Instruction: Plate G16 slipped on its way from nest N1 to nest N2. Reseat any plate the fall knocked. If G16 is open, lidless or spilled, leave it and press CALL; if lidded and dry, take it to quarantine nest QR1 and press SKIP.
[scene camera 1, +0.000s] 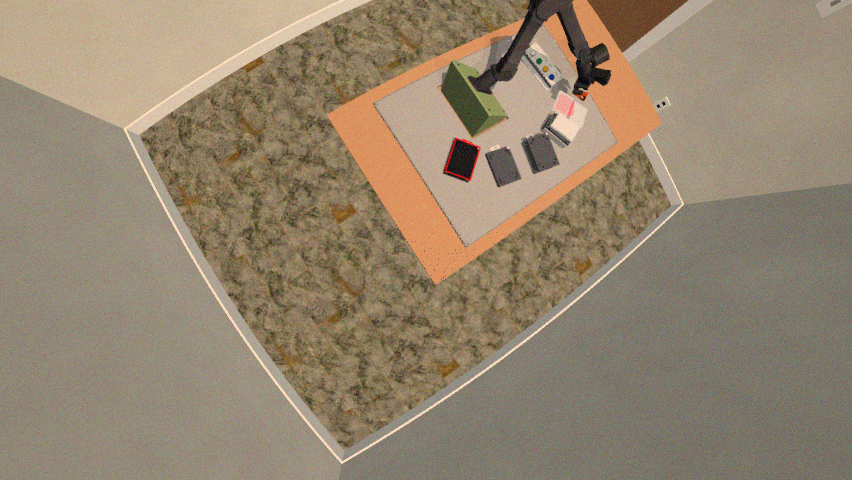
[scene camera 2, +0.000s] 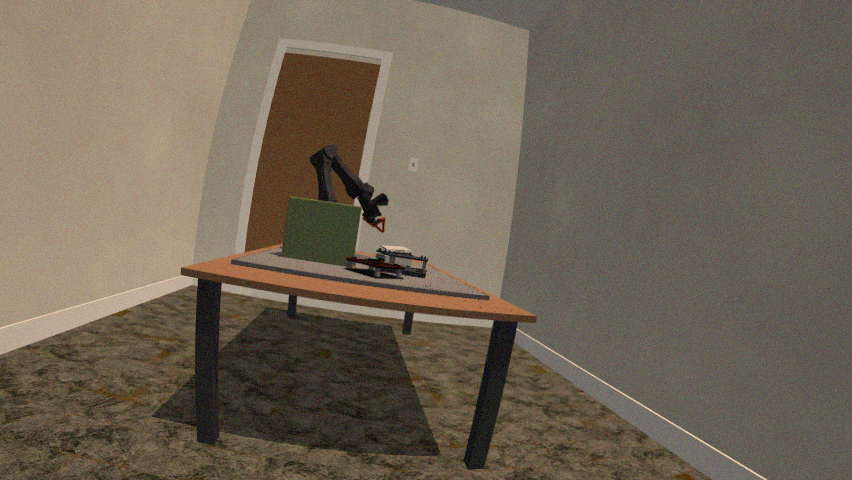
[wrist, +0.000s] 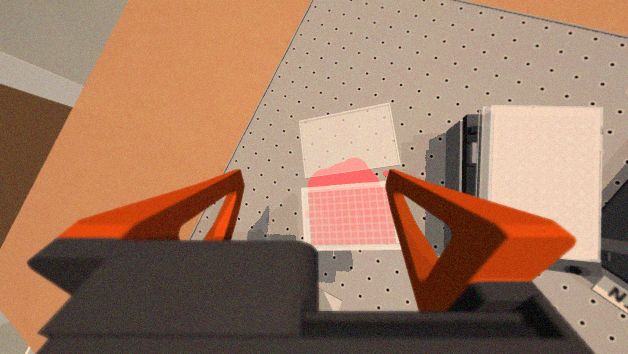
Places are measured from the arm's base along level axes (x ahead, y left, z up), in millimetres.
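Pixels of known places: gripper, between the fingertips: (scene camera 1: 587, 92) (scene camera 2: 378, 229) (wrist: 314, 177); arm's base, origin of its link: (scene camera 1: 479, 86) (scene camera 2: 319, 225).
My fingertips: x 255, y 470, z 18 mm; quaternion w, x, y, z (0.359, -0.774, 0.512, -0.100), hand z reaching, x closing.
Ahead of a thing's pixels: the offset from my fingertips to its top centre. "spot": to the spot under its first point.
An open plate with pink wells {136 mm down, 24 mm back, 30 mm right} (wrist: 352, 217) (scene camera 1: 564, 102) lies on the pegboard mat; no G16 label is readable. Its clear lid {142 mm down, 65 mm ahead, 19 mm left} (wrist: 347, 135) lies off beside it, with a pink spill {spot: 149 mm down, 20 mm ahead, 2 mm right} (wrist: 345, 177) between them, partly under the lid. My gripper (wrist: 314, 177) (scene camera 1: 580, 93) (scene camera 2: 379, 224) is open and empty, high above the mat near the open plate. A white-topped plate {65 mm down, 84 mm ahead, 154 mm right} (wrist: 547, 180) (scene camera 1: 566, 127) (scene camera 2: 394, 248) sits on a dark nest beside the spill. The button panel {66 mm down, 238 mm back, 37 mm right} (scene camera 1: 542, 66) has white, green, yellow and blue buttons; their labels are unreadable.
Two dark nests {spot: 94 mm down, 124 mm ahead, 340 mm right} (scene camera 1: 540, 152) {spot: 132 mm down, 82 mm ahead, 525 mm right} (scene camera 1: 502, 165) and a red-rimmed black nest {104 mm down, 33 mm back, 681 mm right} (scene camera 1: 462, 159) stand in an arc on the mat. A green upright panel (scene camera 1: 473, 98) (scene camera 2: 321, 230) stands near the arm base. A nest label {spot: 148 mm down, 34 mm ahead, 299 mm right} (wrist: 617, 295) is partly cut off at the wrist view's right edge.
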